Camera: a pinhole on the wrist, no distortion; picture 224 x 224 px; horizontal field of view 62.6 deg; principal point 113.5 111.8 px. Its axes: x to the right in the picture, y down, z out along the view. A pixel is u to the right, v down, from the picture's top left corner.
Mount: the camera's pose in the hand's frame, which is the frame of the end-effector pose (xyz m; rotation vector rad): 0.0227 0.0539 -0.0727 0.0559 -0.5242 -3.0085
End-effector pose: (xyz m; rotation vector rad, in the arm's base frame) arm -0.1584 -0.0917 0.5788 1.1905 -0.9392 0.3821
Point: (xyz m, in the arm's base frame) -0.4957 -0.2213 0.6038
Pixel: 188 91
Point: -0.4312 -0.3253 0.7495
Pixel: 103 109
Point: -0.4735 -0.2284 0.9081
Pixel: 63 38
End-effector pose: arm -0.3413 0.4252 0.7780 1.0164 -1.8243 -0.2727
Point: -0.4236 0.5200 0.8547
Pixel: 147 8
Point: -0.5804 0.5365 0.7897
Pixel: 141 72
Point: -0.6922 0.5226 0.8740
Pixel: 87 47
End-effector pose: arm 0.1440 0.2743 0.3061 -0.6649 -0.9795 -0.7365
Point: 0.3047 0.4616 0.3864
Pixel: 44 30
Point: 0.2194 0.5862 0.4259
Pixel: 84 89
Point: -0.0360 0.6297 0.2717
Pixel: 200 162
